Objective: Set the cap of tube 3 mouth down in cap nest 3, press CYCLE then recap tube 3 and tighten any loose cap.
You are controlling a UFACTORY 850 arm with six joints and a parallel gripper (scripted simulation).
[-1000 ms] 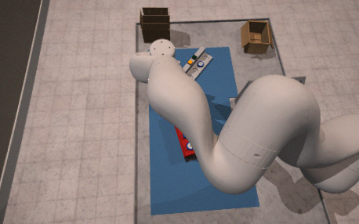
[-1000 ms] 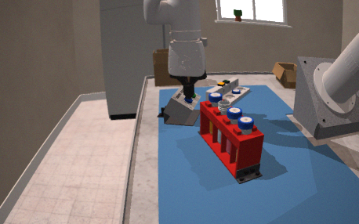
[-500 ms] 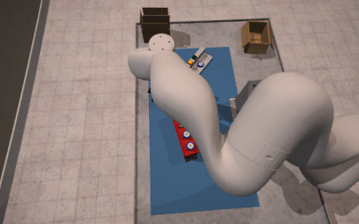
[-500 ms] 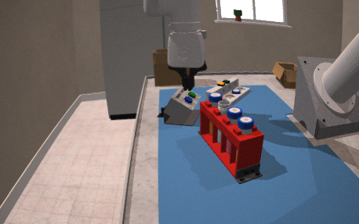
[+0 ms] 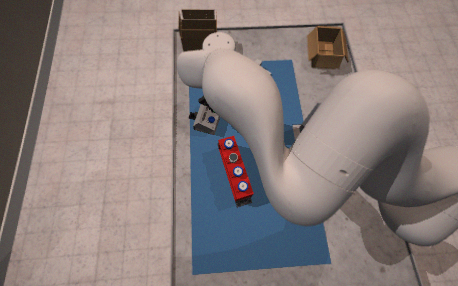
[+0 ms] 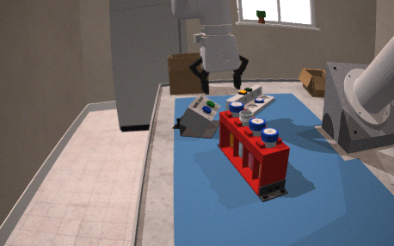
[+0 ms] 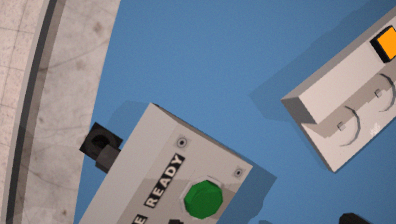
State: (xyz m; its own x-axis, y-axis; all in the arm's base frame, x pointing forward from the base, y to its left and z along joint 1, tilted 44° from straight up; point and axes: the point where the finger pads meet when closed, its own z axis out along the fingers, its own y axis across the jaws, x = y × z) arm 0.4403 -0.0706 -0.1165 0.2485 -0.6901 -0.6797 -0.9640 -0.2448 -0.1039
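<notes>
Right now the green key is 5 cm below my hand, 3 cm ahead of it and 1 cm to the right of it. The rest, counted from my hand: blue key: 5 cm below, 4 cm to the left, 4 cm ahead; then grey key housing: 6 cm below, 5 cm ahead, 2 cm to the left; then cap marked 4: 16 cm to the left, 2 cm behind.
</notes>
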